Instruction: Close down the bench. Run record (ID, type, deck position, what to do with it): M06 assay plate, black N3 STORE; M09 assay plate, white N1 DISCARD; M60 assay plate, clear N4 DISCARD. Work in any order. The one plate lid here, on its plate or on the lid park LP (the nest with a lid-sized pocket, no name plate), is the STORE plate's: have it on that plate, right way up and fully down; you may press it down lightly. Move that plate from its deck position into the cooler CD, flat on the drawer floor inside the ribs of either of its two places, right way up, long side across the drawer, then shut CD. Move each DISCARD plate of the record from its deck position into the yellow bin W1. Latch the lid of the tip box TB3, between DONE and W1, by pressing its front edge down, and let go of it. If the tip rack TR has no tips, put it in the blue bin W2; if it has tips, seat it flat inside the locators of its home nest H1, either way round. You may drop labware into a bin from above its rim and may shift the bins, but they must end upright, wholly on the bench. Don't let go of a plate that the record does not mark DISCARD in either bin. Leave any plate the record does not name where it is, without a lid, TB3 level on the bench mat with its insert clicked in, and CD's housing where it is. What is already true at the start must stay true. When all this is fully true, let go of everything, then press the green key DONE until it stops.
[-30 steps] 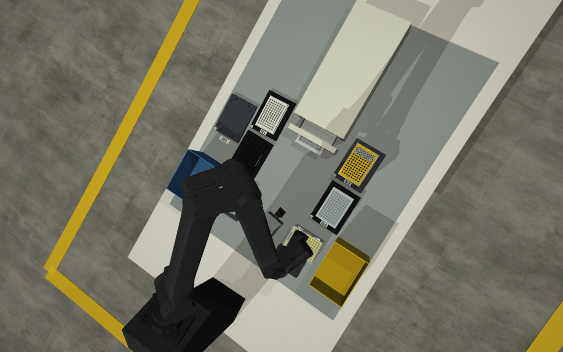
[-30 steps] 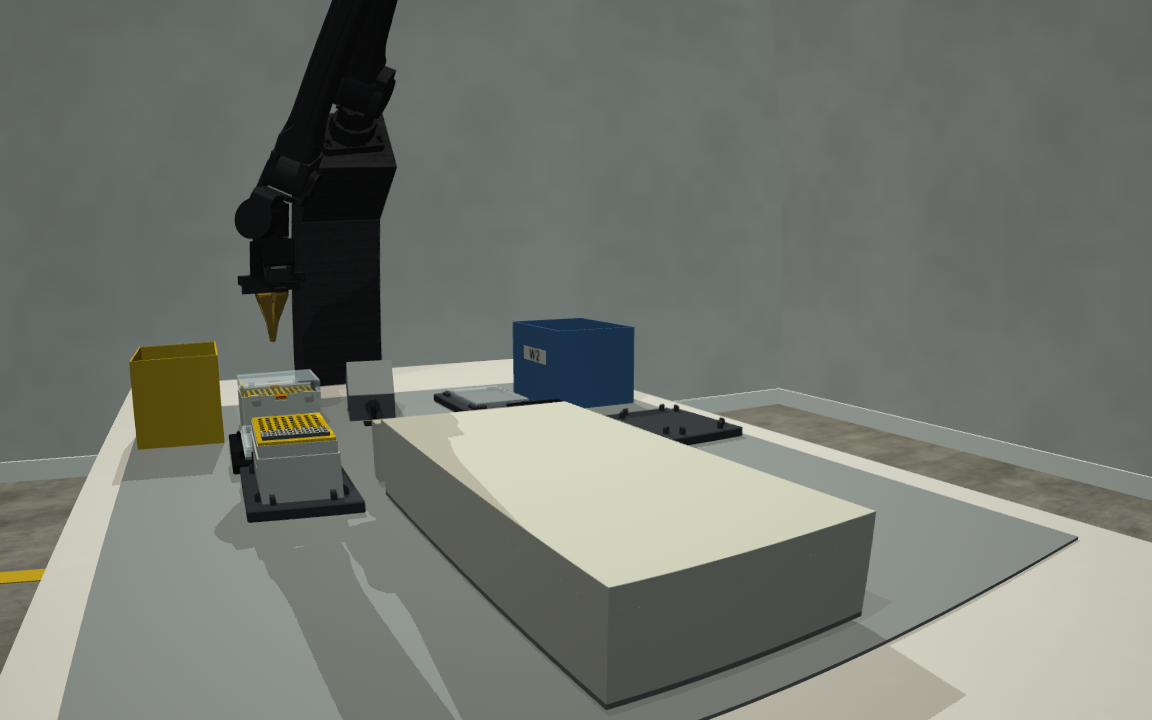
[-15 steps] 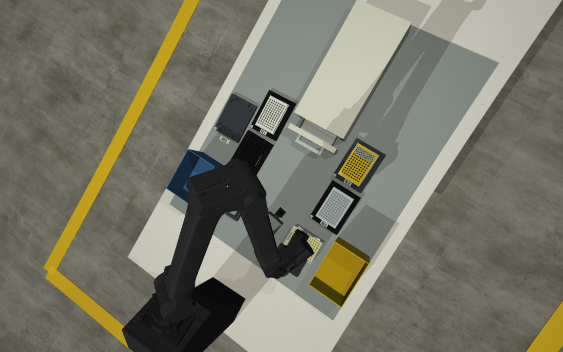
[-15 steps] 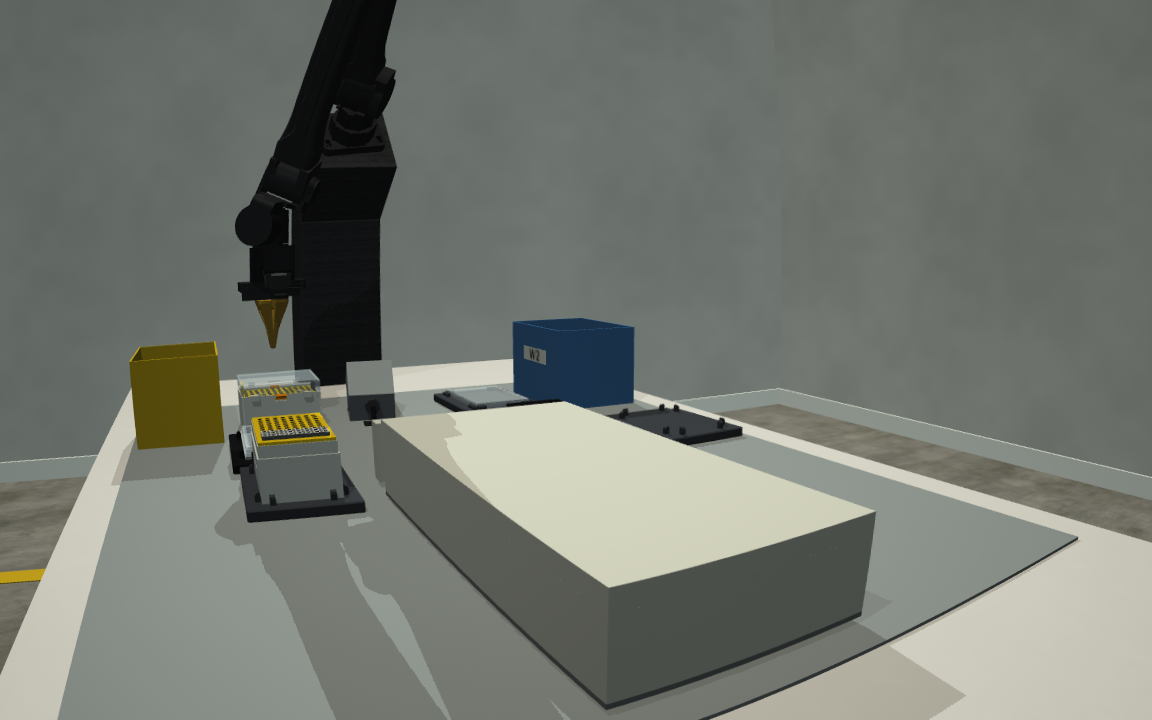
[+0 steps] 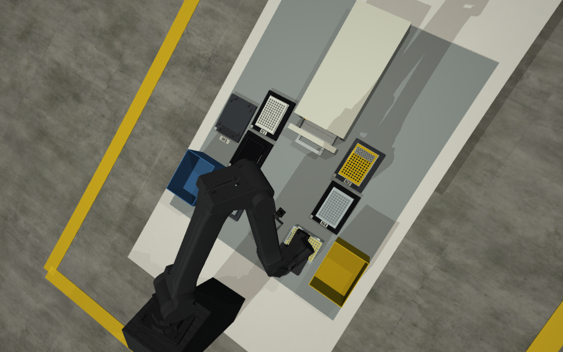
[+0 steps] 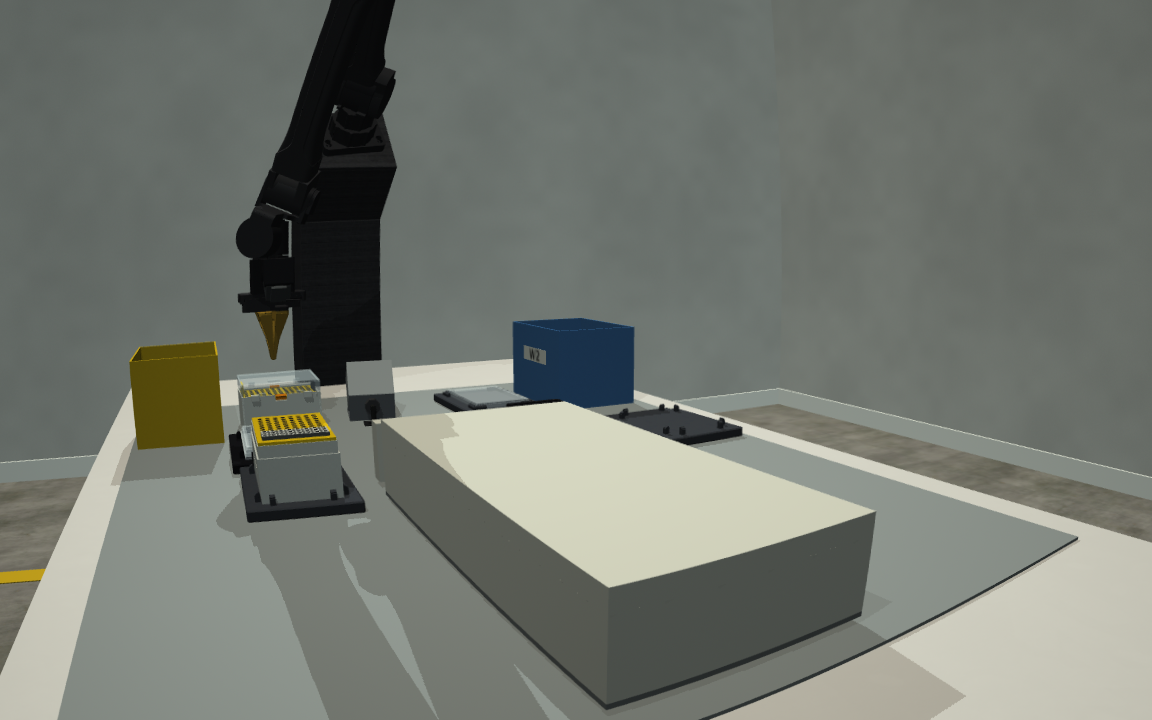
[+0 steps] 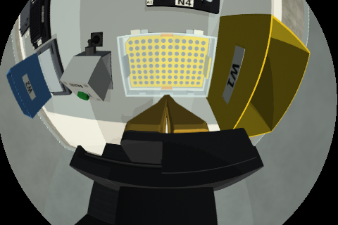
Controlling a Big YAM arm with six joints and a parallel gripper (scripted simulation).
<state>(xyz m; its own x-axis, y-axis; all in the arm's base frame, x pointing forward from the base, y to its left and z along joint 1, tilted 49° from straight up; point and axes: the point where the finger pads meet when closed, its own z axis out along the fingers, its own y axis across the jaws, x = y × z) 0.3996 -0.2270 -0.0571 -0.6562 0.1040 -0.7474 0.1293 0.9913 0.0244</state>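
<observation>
My gripper is now 4 cm above the tip box lid, 3 cm short of it and 1 cm to the left of it. Also, from my hand: tip box TB3: 6 cm below, 3 cm ahead, 1 cm to the right; green DONE key: 15 cm to the left, 4 cm below, 2 cm ahead; yellow bin W1: 16 cm to the right, 6 cm below, 1 cm behind.
</observation>
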